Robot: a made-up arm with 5 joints.
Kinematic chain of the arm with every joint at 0, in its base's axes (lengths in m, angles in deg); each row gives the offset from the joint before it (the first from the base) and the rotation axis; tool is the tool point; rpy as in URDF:
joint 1: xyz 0.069 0 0.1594 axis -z
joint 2: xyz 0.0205 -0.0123 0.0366 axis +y
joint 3: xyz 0.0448 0 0.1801 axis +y
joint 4: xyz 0.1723 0 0.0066 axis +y
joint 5: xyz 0.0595 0.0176 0 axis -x
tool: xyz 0 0 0 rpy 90 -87.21 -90
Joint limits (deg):
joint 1: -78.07..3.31
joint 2: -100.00..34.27
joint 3: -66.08..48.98
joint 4: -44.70..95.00
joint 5: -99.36..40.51
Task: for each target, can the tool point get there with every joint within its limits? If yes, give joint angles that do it. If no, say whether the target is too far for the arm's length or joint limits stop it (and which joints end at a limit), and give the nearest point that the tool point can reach.
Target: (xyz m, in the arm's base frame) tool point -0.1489 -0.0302 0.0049
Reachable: no: joint limits stop it (at a limit: joint 2, joint 3, joint 4) | nearest point -0.3120 -0.0528 0.2134 | short by 0.266 m
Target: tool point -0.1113 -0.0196 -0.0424
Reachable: no: joint limits stop it (at a limit: joint 1, joint 2, joint 3) | nearest point 0.0926 0.1372 0.1124 | short by 0.300 m
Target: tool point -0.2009 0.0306 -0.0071
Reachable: no: joint limits stop it (at a limit: joint 1, joint 2, joint 3, joint 4) | nearest point -0.3146 0.0275 0.2134 | short by 0.248 m
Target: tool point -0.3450 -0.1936 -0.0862
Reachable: no: too far | nearest point -0.2794 -0.1629 0.2134 | short by 0.308 m
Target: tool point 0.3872 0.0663 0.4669
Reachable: yes | joints -10.84 22.28 -56.94 17.23 -0.99
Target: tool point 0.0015 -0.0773 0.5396
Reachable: yes | joints -51.81 -62.14 -32.04 39.55 -28.39
